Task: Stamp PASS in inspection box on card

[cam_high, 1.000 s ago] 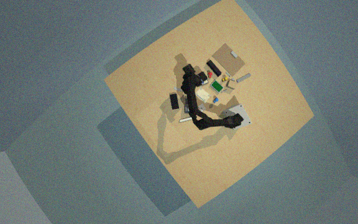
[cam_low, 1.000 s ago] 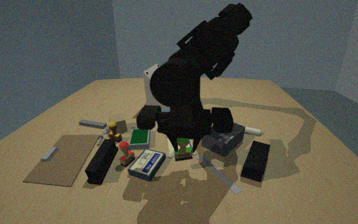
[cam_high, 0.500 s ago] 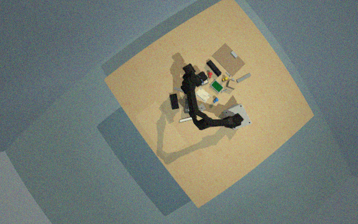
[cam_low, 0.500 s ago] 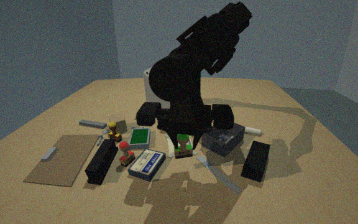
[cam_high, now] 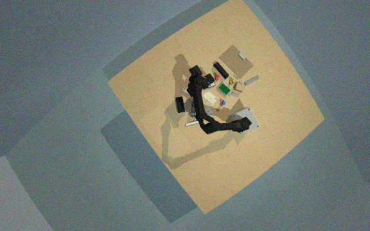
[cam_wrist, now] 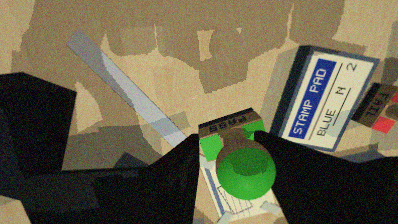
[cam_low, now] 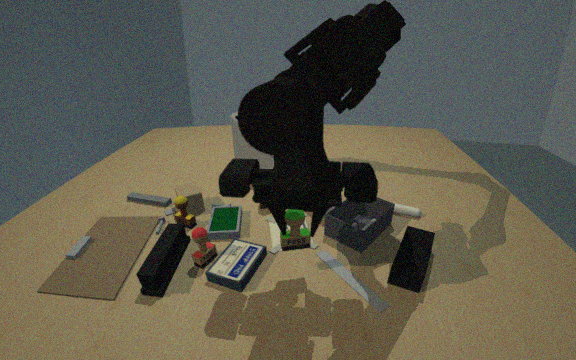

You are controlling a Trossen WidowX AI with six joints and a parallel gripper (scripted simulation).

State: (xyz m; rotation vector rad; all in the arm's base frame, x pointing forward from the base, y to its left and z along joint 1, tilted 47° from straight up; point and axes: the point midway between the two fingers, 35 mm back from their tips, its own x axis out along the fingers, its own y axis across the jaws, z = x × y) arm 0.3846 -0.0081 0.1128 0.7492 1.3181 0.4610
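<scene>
The green-knobbed stamp lies right at my gripper tip. Round my gripper tip: grey ruler strip (2 cm ahead, 8 cm to the left, 7 cm below); red-knobbed stamp (2 cm behind, 15 cm to the right, 5 cm below); white card (10 cm behind, 1 cm to the right, 8 cm below).
</scene>
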